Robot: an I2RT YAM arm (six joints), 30 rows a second.
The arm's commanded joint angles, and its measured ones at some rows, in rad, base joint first. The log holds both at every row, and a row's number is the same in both.
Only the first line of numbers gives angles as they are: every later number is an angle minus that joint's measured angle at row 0.
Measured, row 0:
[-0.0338 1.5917 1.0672 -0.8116 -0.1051 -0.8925]
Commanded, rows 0 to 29:
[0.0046 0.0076 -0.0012 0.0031 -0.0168 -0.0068]
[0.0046 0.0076 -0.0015 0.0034 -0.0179 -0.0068]
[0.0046 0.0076 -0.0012 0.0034 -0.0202 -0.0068]
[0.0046 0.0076 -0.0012 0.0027 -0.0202 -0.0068]
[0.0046 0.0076 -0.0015 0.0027 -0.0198 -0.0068]
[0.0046 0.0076 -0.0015 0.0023 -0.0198 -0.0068]
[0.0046 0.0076 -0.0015 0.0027 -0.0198 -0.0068]
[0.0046 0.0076 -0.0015 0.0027 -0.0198 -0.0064]
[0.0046 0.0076 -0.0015 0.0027 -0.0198 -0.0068]
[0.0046 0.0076 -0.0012 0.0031 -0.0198 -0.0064]
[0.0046 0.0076 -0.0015 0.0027 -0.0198 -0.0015]
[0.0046 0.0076 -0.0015 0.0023 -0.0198 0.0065]
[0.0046 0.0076 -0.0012 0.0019 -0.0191 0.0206]
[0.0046 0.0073 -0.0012 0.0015 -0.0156 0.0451]
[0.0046 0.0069 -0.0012 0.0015 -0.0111 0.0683]
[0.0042 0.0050 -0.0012 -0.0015 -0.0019 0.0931]
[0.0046 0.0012 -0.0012 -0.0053 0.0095 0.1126]
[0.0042 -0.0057 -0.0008 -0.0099 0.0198 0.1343]
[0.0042 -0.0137 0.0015 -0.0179 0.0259 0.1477]
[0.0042 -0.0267 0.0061 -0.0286 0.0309 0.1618]
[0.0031 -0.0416 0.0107 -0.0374 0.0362 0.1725]
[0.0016 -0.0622 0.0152 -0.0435 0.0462 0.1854]
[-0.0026 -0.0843 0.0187 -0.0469 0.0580 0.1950]
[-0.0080 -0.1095 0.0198 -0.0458 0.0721 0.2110]
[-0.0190 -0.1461 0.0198 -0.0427 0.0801 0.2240]
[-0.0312 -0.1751 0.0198 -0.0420 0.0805 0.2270]
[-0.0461 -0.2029 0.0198 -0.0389 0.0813 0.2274]
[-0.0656 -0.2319 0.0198 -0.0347 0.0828 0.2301]
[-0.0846 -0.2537 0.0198 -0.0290 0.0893 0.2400]
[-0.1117 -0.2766 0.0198 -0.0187 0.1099 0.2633]
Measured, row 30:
[-0.0572 -0.2117 0.0007 -0.0290 0.0694 0.1965]
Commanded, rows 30 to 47:
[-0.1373 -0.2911 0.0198 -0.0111 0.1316 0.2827]
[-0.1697 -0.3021 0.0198 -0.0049 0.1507 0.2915]
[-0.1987 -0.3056 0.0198 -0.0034 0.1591 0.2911]
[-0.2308 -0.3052 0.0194 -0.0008 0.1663 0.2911]
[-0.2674 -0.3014 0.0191 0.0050 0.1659 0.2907]
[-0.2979 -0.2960 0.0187 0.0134 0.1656 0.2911]
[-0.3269 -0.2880 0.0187 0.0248 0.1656 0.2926]
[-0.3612 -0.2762 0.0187 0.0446 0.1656 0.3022]
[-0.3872 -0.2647 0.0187 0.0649 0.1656 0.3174]
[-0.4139 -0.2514 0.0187 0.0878 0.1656 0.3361]
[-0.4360 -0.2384 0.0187 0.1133 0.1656 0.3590]
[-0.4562 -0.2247 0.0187 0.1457 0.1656 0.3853]
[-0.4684 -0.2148 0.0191 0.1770 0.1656 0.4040]
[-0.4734 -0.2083 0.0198 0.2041 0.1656 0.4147]
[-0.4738 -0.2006 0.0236 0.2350 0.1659 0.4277]
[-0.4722 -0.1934 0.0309 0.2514 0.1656 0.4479]
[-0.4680 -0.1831 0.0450 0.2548 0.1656 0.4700]
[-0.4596 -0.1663 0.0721 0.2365 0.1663 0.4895]
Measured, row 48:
[-0.4718 -0.1884 0.0156 0.2426 0.1701 0.4021]
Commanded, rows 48 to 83:
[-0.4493 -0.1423 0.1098 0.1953 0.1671 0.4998]
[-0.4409 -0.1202 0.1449 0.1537 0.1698 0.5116]
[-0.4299 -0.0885 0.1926 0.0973 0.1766 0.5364]
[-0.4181 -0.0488 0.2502 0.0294 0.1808 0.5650]
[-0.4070 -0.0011 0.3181 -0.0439 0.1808 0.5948]
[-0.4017 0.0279 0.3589 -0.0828 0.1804 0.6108]
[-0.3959 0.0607 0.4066 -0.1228 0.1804 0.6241]
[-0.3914 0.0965 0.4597 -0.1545 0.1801 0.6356]
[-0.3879 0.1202 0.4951 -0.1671 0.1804 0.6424]
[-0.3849 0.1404 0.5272 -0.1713 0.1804 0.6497]
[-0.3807 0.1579 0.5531 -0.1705 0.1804 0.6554]
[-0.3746 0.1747 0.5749 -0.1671 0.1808 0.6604]
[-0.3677 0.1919 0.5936 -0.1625 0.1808 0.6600]
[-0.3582 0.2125 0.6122 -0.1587 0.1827 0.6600]
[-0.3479 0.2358 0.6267 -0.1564 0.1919 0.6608]
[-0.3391 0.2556 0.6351 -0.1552 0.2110 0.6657]
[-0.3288 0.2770 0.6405 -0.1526 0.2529 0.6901]
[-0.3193 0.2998 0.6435 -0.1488 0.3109 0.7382]
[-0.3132 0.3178 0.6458 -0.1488 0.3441 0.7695]
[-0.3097 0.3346 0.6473 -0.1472 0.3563 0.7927]
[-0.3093 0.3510 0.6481 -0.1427 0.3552 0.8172]
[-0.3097 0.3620 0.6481 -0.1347 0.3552 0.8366]
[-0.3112 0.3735 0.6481 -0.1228 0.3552 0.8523]
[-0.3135 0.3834 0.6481 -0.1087 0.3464 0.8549]
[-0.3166 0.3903 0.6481 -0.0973 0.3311 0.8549]
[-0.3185 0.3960 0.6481 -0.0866 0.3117 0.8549]
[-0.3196 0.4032 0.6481 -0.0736 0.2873 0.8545]
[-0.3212 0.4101 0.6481 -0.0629 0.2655 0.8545]
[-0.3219 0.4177 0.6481 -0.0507 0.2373 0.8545]
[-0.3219 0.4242 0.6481 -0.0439 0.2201 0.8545]
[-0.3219 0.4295 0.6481 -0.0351 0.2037 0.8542]
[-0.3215 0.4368 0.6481 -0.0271 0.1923 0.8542]
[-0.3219 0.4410 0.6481 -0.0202 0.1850 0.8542]
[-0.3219 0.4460 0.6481 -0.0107 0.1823 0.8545]
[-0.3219 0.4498 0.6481 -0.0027 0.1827 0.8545]
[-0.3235 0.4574 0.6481 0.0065 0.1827 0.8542]
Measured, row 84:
[-0.3235 0.4231 0.6332 -0.0049 0.2239 0.8385]
